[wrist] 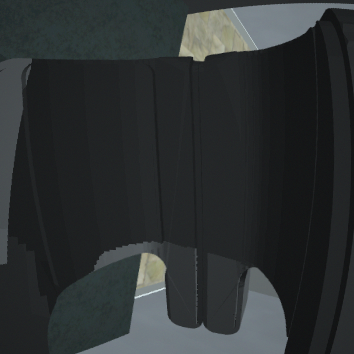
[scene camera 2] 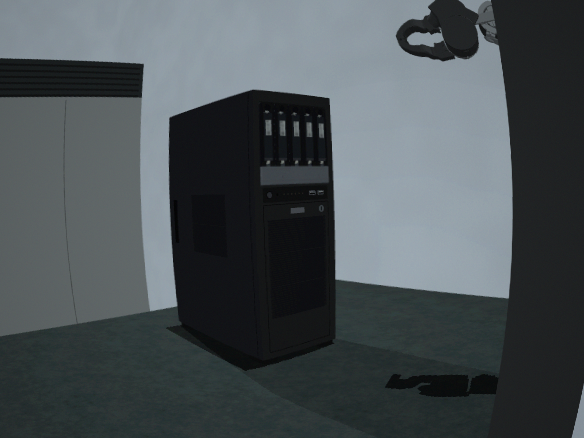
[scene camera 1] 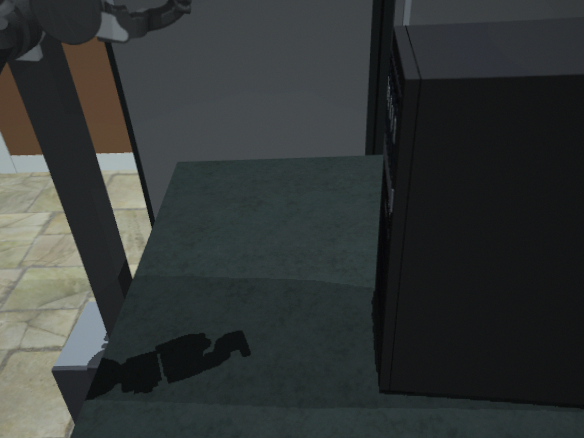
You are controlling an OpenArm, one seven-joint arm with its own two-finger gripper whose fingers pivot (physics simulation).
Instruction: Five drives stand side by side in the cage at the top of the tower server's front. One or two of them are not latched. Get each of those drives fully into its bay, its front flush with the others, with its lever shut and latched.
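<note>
The black tower server [scene camera 1: 480, 210] [scene camera 2: 215, 220] stands upright on the table. In scene camera 2, five drives [scene camera 2: 296, 145] with pale labels stand side by side in the cage at the top of its front. Their fronts look level and no lever visibly swings out, but the latches are too small to tell. In scene camera 1 the drive fronts [scene camera 1: 391, 107] show nearly edge-on. My gripper [scene camera 1: 186, 6] [scene camera 2: 400, 37] [wrist: 216, 198] is shut and empty, its fingertips together. It is raised well clear of the server, out in front of the cage, apart from the drives.
The green-grey table top [scene camera 1: 280, 215] [scene camera 2: 100, 380] bears the server and the arm's shadow. The robot's dark column [scene camera 1: 75, 165] [scene camera 2: 545, 225] stands at the table's side. A pale cabinet [scene camera 2: 35, 200] stands behind the table at the left in scene camera 2.
</note>
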